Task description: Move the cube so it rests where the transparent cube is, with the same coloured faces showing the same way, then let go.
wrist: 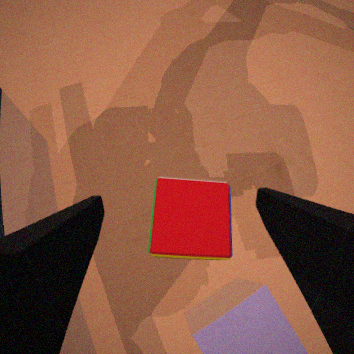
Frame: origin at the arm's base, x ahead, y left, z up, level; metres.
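Seen in the pictures: gripper, between the fingertips: (180, 200).
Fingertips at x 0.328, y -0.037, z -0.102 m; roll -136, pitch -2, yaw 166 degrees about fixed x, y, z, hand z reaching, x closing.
Offsets run from my fingertips to a thing's middle. "pt": to the spot under its first point. Level surfaces: height alone.
The cube @(dx -0.003, dy +0.009, dz -0.019 m) (191, 218) shows a red top face in the wrist view, a little below the middle. Thin strips of its other faces show: green on the left, blue on the right, yellow along the lower edge and whitish along the upper edge. My gripper (180, 200) is open, with one black finger on each side of the cube in the view and space between the cube and both fingers. How far the fingertips are above the cube is hard to tell. I cannot make out a transparent cube in this view.
A purple block @(dx -0.010, dy +0.074, dz -0.019 m) (250, 325) lies turned at an angle near the bottom edge, partly cut off, below and right of the cube. A thin dark edge of another object @(pt dx +0.080, dy -0.035, dz +0.016 m) (1, 165) shows at the far left. Arm shadows cross the orange-brown surface @(dz -0.039 m) (75, 40).
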